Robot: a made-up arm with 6 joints.
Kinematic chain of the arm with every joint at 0, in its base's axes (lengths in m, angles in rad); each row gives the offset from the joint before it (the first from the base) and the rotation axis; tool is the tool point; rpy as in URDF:
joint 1: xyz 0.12 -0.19 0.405 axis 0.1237 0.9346 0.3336
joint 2: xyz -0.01 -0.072 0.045 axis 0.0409 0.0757 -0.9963
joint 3: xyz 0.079 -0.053 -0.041 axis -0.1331 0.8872 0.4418
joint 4: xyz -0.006 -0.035 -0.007 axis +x
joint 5: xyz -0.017 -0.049 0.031 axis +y
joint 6: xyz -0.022 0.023 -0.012 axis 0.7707 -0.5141 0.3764
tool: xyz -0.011 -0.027 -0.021 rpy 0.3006 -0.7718 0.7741
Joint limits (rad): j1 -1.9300..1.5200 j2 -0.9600..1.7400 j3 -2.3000..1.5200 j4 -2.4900..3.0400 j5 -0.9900..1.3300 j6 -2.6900..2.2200
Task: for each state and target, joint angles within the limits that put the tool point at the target. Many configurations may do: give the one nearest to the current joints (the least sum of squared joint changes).
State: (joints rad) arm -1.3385 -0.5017 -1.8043 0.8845 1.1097 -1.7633
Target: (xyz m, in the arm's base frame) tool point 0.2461 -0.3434 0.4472
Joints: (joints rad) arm -0.8756 -0.7172 -2.0774 1.2502 1.0002 -1.5071
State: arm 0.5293 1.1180 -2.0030 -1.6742 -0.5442 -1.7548
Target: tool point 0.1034 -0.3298 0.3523
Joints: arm 0.4929 1.5562 -1.7735 -1.6399 -0.2044 -1.9585
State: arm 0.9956 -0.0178 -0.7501 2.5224 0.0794 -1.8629
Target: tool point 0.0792 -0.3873 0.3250
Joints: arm 1.0632 0.5051 -0.6332 2.0510 0.4894 -1.9620
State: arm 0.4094 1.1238 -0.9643 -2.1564 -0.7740 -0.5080
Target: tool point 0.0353 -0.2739 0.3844
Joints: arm -0.1577 1.3631 -1.0785 -1.5864 -0.8265 -0.4692
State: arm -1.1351 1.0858 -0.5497 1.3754 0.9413 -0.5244
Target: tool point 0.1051 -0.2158 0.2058
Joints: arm -1.5732 1.7400 -0.1029 1.1087 1.3300 -0.7453
